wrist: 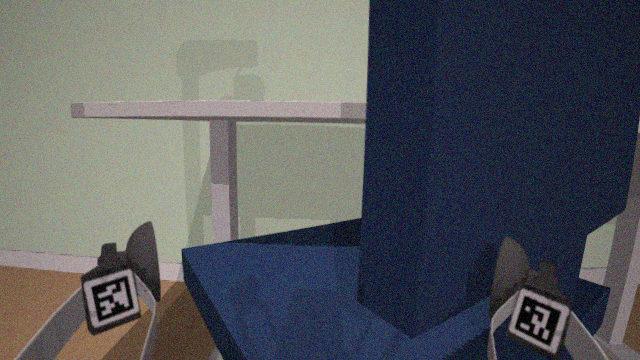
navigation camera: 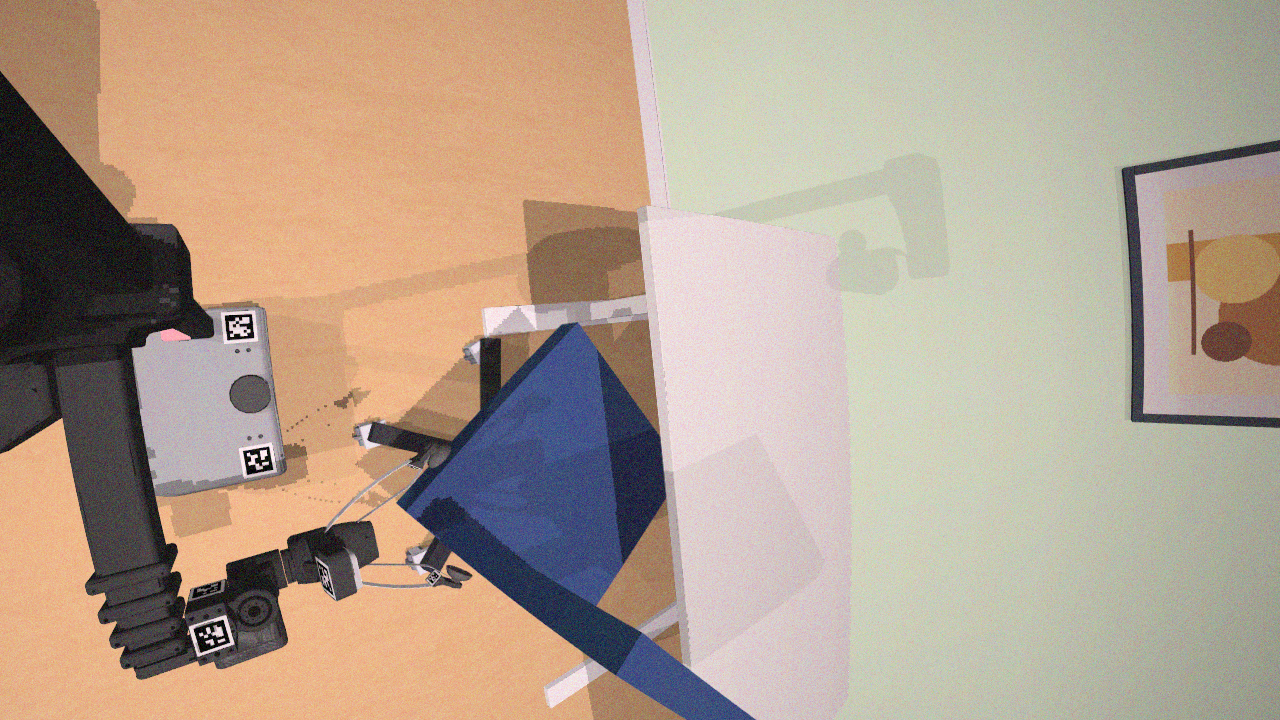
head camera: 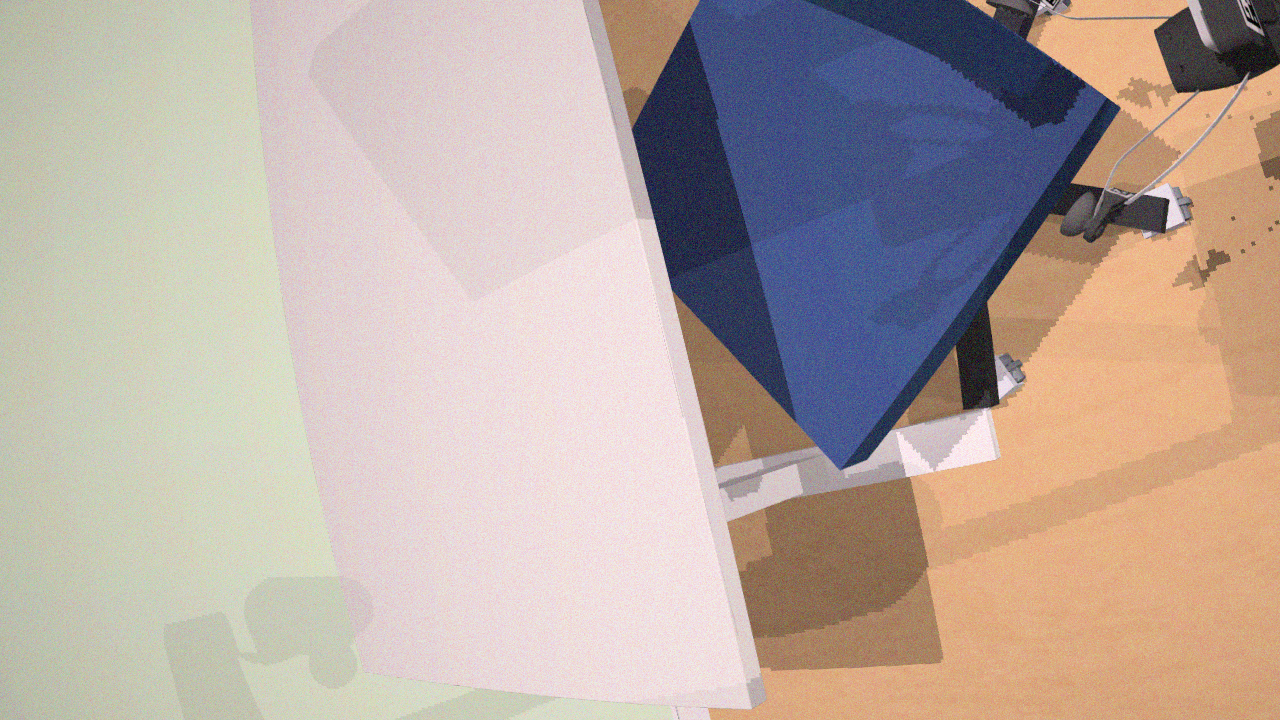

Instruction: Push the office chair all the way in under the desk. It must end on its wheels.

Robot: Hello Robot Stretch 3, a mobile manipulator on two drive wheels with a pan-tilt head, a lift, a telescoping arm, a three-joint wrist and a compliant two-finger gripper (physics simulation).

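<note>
The office chair has a blue seat and a blue backrest. It stands upright with black legs and grey casters low at the floor. It is turned at an angle to the white desk. One seat corner is hidden under the desk's front edge; most of the seat is outside. My gripper is open and empty, at the chair's outer side by the seat corner and backrest. One finger shows close to the seat edge; contact cannot be told.
White desk feet extend out on both sides of the chair. A green wall is behind the desk, with a framed picture on it. My grey base stands on the wood floor, back from the chair.
</note>
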